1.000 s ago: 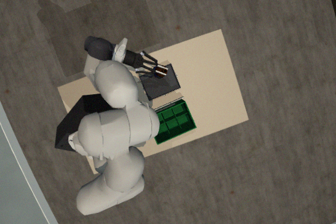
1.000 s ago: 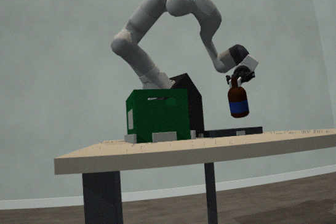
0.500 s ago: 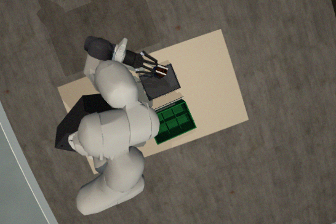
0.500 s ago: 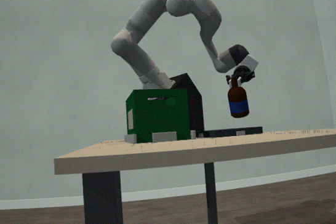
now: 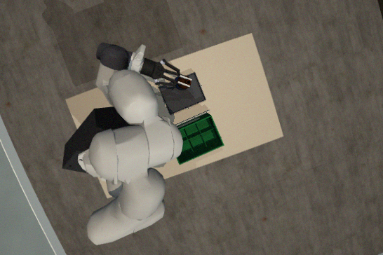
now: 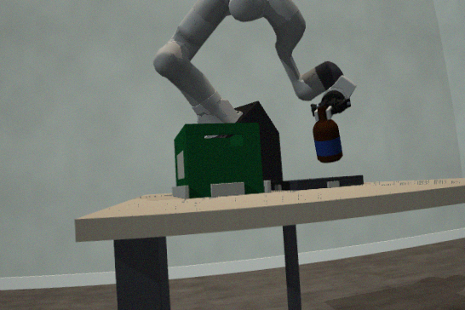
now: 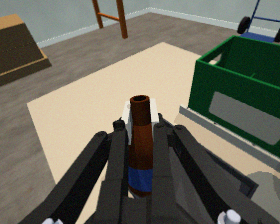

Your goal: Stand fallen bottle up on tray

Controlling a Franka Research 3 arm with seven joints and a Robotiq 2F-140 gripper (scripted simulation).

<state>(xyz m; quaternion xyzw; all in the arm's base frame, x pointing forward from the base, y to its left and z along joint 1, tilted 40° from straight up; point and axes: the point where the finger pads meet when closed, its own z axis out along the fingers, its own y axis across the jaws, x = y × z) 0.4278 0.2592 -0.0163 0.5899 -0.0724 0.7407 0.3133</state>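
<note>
My gripper is now 60 mm above the bottle. Round my hand: dark grey tray (30 mm behind, 50 mm to the right, 200 mm below); green crate (50 mm behind, 320 mm to the right, 130 mm below).
</note>
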